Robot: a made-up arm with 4 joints.
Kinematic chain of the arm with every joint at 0, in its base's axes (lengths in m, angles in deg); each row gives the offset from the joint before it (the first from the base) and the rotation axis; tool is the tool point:
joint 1: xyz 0 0 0.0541 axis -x
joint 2: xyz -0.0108 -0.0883 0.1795 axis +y
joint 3: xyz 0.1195 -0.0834 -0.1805 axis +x
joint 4: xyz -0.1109 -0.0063 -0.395 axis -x
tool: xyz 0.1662 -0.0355 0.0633
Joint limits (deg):
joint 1: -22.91..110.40
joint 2: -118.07..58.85
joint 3: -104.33..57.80
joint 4: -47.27..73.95
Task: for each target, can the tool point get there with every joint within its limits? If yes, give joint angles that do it. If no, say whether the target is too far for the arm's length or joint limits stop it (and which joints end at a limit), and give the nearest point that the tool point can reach.
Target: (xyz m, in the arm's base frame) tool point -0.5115 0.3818 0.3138
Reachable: no: joint limits stop it (at a limit: joint 1, joint 2, joint 3, joint 4) | nearest point -0.0821 0.4992 0.4222 | short by 0.458 m
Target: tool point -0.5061 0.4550 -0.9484
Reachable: no: too far | nearest point -0.2226 0.0472 -0.3255 | short by 0.797 m
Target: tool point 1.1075 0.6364 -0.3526
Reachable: no: too far | nearest point 0.5031 0.4269 -0.0496 | short by 0.708 m
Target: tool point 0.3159 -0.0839 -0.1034
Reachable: yes | joints 29.31 -21.25 35.63 22.07
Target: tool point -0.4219 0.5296 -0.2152
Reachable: no: joint limits stop it (at a limit: joint 1, joint 3, joint 4) | nearest point -0.2720 0.1857 -0.1097 | short by 0.390 m
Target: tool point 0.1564 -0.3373 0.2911
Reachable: yes | joints 99.44 0.79 10.01 -33.22
